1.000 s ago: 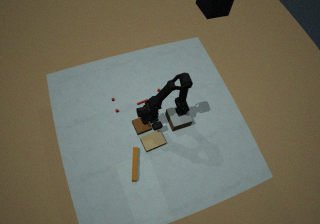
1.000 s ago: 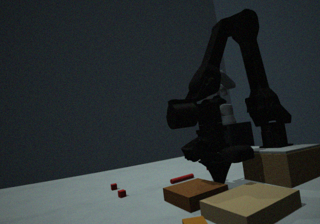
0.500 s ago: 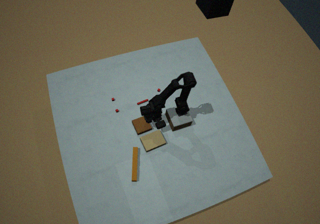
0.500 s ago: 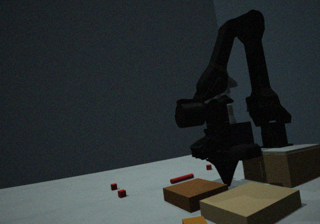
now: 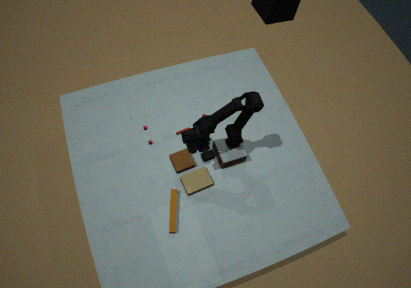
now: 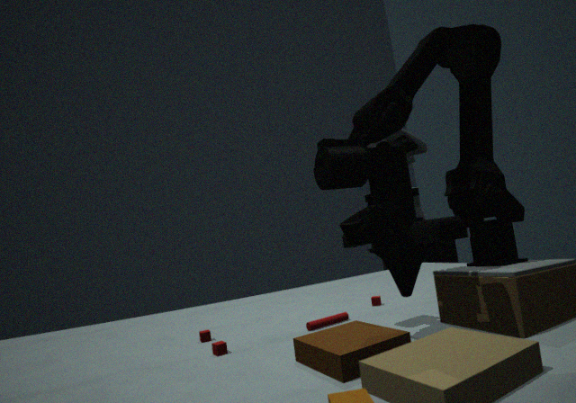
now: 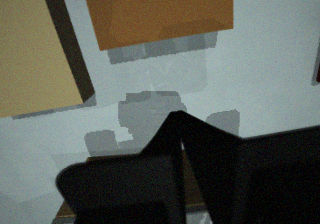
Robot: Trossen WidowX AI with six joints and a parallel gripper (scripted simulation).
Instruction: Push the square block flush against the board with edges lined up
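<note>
Now: gripper tip 10 cm short of the dark brown square block and 4 cm above it. The rest, counted from my gripper tip: orange bar 24 cm ahead, 24 cm to the left, 4 cm below; then tan block 7 cm ahead, 13 cm to the left, 4 cm below; then red rod 4 cm ahead, 16 cm to the right, 5 cm below.
</note>
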